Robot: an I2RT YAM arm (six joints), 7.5 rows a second.
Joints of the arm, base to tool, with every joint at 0 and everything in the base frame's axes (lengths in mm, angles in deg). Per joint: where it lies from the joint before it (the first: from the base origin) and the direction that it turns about. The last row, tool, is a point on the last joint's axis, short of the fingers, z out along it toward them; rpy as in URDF.
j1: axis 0 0 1 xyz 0 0 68
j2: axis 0 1 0 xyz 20 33.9 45.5
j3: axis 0 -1 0 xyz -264 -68.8 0
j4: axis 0 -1 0 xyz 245 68.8 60
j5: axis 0 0 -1 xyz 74 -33.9 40.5
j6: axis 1 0 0 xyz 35.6 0 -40.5
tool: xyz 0 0 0 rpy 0 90 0
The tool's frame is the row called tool.
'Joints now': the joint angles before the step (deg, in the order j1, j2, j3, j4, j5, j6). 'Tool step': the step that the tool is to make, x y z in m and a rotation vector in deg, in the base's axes. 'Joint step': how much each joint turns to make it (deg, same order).
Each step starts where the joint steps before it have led.
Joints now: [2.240 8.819 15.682 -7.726 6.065 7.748]
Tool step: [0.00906 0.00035 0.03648 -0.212 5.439 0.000]
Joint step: [-0.003 9.858 10.535 -6.120 -0.003 0.000]
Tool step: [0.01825 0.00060 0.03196 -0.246 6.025 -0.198]
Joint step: [0.005 10.557 10.296 -5.771 0.202 0.023]
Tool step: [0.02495 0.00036 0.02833 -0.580 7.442 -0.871]
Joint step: [-0.024 11.059 11.102 -7.497 0.894 -0.044]
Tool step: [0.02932 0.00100 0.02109 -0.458 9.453 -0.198]
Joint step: [0.000 11.301 11.628 -9.790 0.218 -0.002]
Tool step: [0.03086 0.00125 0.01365 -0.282 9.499 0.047]
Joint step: [0.000 10.796 11.191 -9.903 -0.087 0.045]
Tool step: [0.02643 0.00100 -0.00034 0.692 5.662 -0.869]
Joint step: [0.001 7.475 6.010 -4.327 0.045 1.268]
